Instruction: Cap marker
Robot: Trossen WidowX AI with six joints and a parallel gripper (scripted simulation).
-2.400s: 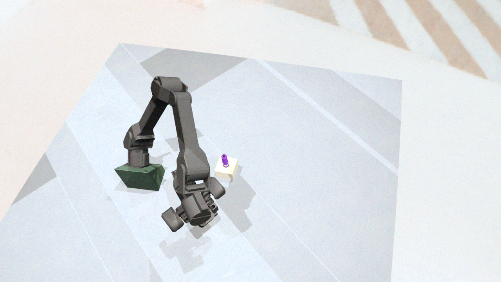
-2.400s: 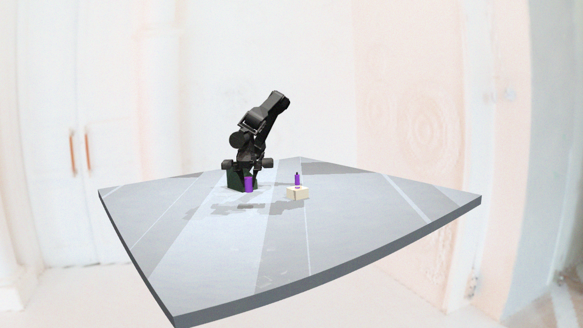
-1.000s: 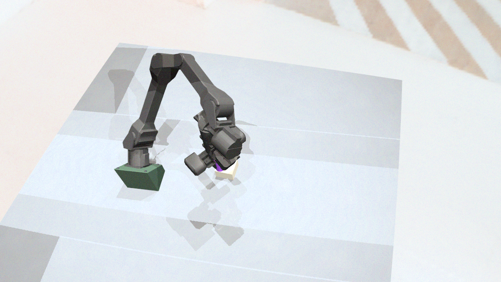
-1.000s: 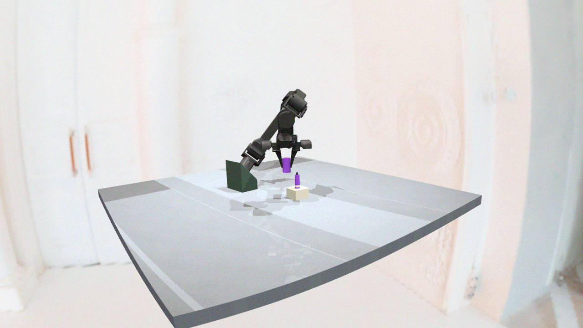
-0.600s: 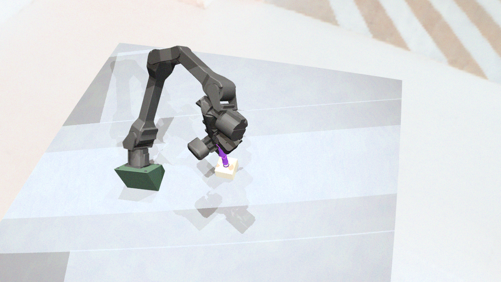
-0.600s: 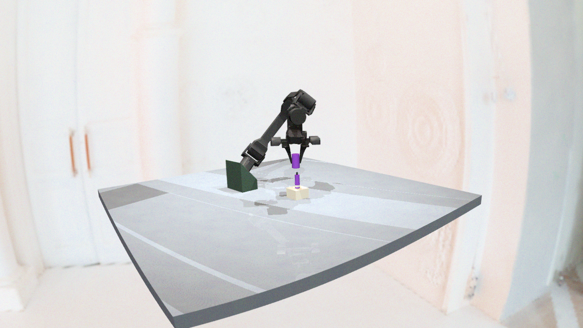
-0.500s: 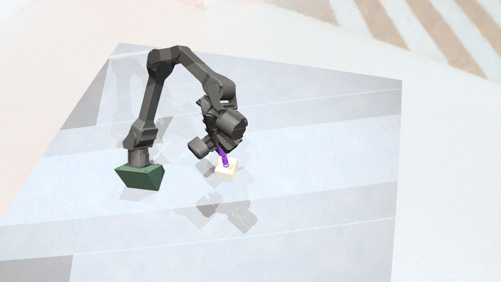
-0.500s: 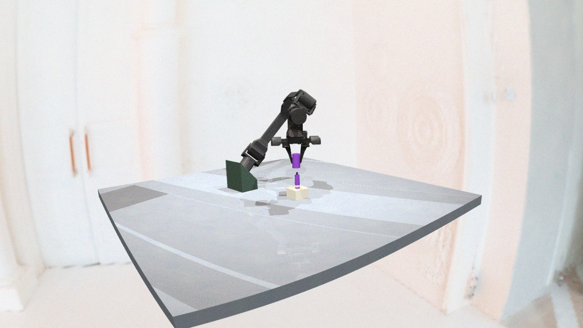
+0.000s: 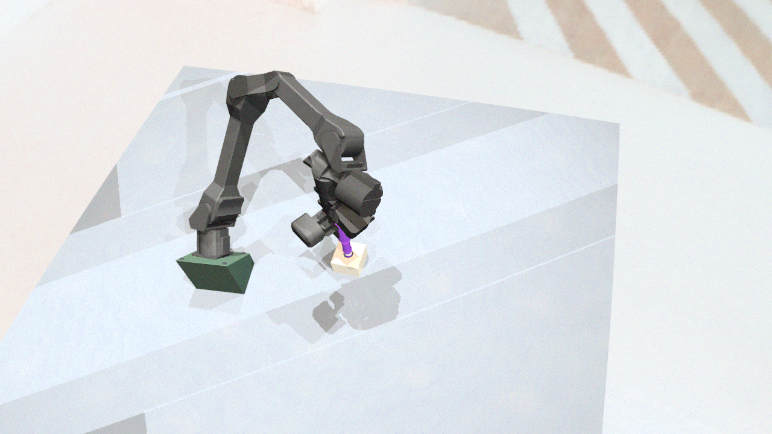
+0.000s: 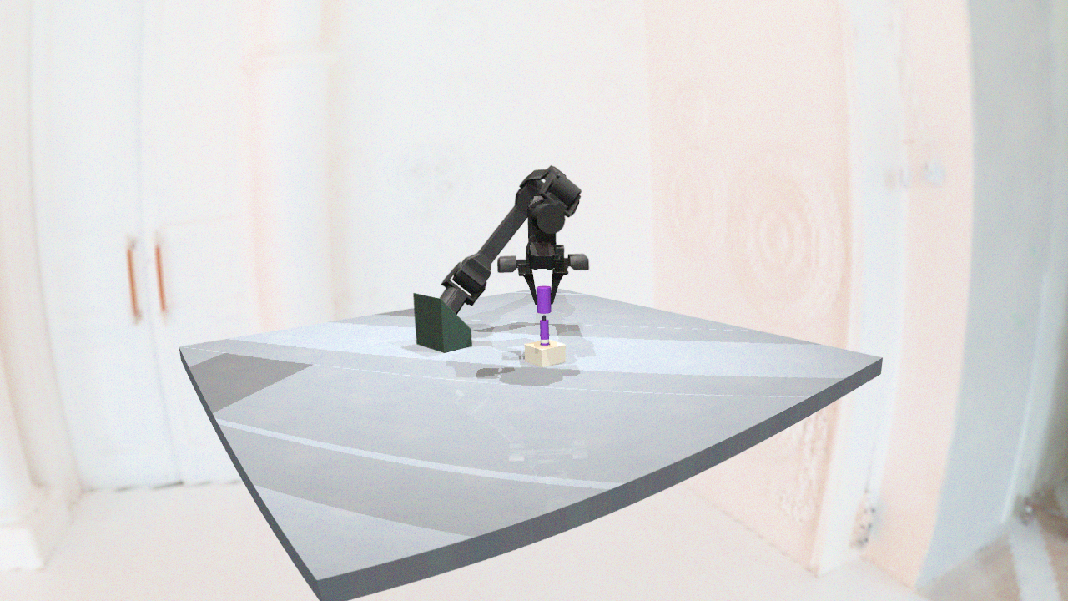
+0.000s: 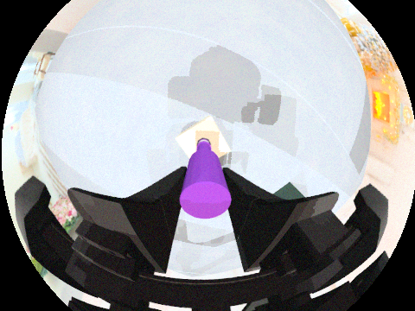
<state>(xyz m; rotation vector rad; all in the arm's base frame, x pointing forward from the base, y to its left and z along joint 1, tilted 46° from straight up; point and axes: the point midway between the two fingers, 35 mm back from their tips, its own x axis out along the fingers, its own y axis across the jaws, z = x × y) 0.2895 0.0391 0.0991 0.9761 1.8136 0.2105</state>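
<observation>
Right now the cream holder block is 11 cm below my gripper tip. From my gripper tip the other things lie so: purple cap: 1 cm above.
</observation>
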